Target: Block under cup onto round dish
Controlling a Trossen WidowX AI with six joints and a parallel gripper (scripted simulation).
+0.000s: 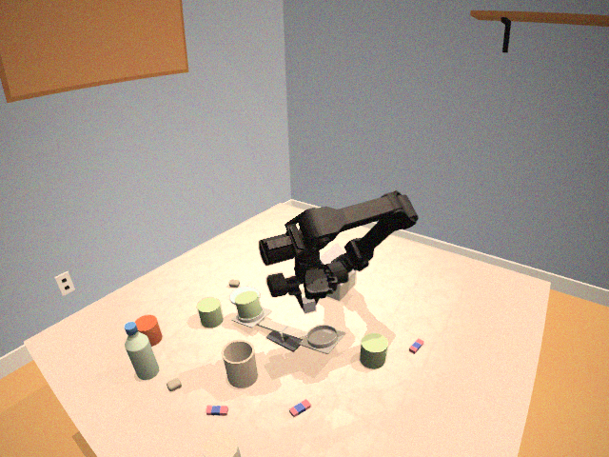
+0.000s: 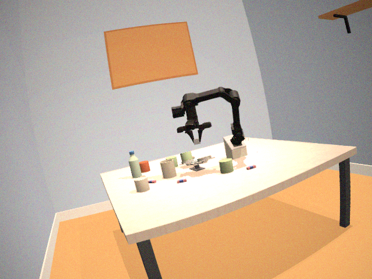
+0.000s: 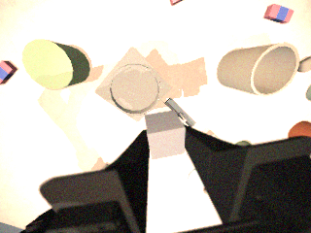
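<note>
My gripper tip is 330 mm to the left of the white round dish, 170 mm above it and 70 mm past it. The rest, counted from my gripper tip: grey block 10 mm above; then red cylinder 380 mm to the right, 260 mm ahead, 130 mm below; then beige cup 170 mm ahead, 130 mm below, 90 mm to the right.
</note>
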